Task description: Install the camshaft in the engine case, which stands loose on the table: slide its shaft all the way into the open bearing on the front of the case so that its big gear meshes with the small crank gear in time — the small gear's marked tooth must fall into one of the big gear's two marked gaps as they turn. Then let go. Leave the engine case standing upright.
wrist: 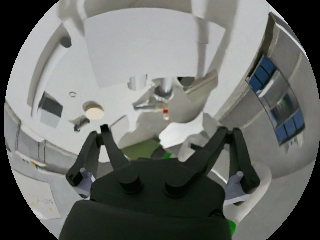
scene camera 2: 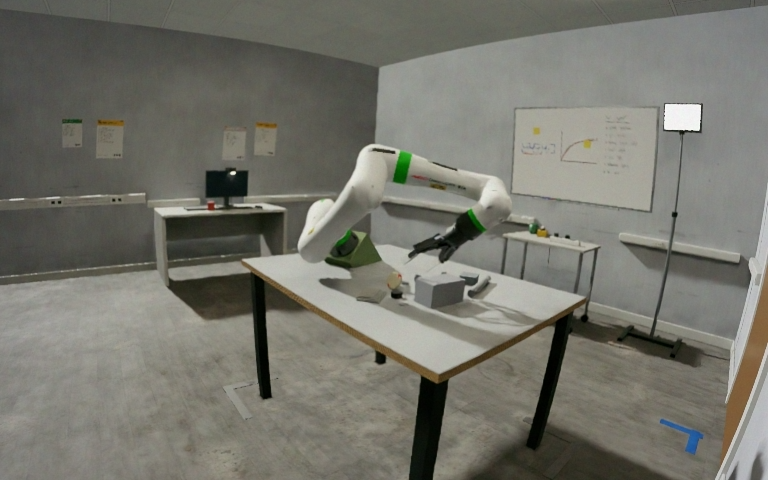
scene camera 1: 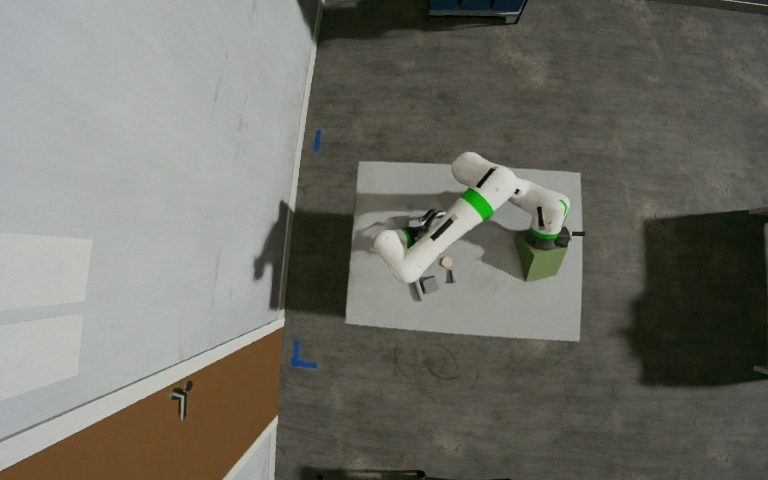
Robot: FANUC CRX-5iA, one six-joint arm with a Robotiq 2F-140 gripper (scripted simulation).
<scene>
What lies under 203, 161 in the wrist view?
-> My gripper.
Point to an engine case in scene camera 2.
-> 434, 291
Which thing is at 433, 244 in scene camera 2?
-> My gripper.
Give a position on an engine case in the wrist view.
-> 121, 47
</scene>
